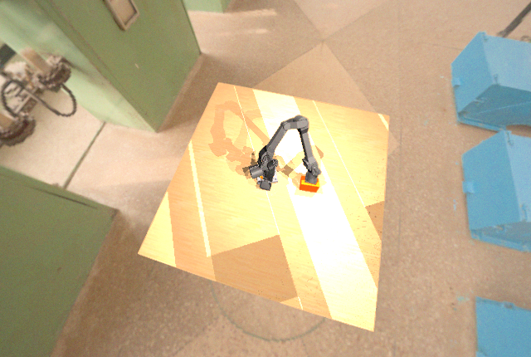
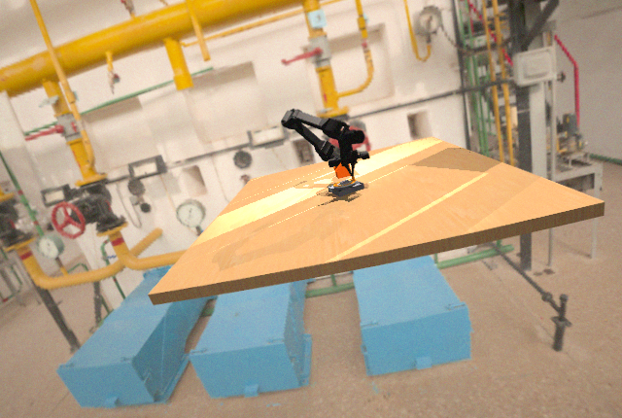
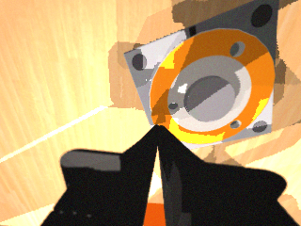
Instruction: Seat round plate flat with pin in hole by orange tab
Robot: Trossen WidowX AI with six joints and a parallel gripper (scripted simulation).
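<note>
Now: the square grey base 40 mm to the right of my gripper tip, 30 mm ahead of it and 20 mm below it.
</note>
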